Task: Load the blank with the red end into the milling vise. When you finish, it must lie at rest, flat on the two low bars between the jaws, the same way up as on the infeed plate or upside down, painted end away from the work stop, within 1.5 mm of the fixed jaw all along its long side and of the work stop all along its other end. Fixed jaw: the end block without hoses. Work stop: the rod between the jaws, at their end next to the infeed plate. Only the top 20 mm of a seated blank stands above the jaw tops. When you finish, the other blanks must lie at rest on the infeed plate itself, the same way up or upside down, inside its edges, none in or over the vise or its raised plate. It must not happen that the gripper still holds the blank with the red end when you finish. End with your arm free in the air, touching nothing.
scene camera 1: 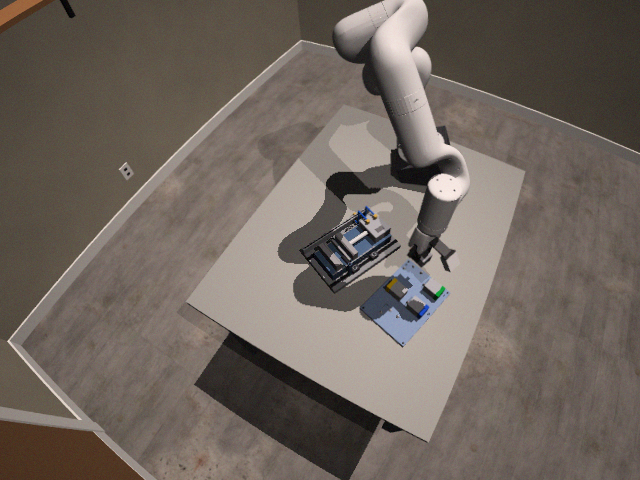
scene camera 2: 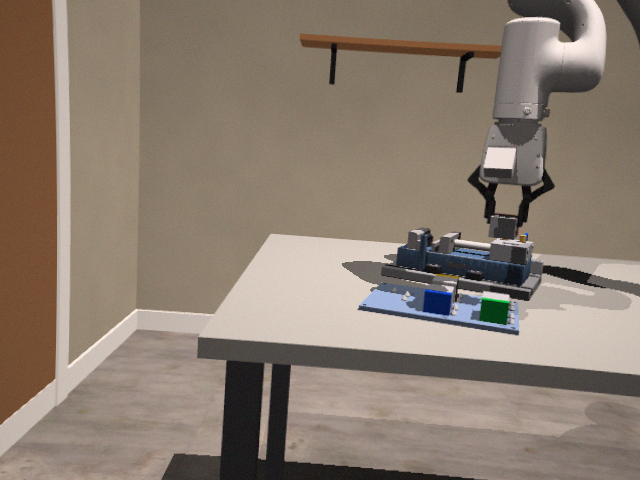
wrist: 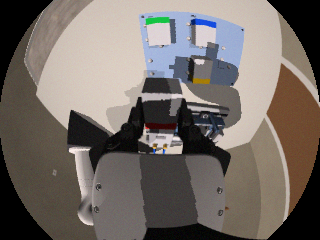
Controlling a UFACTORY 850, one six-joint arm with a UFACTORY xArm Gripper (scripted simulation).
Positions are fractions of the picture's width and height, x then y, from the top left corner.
Labels:
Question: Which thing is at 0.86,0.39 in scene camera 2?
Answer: My gripper.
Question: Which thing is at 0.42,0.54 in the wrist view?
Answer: My gripper.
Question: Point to a blue-ended blank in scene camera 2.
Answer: At 0.69,0.62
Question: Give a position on a green-ended blank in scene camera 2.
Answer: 0.77,0.64

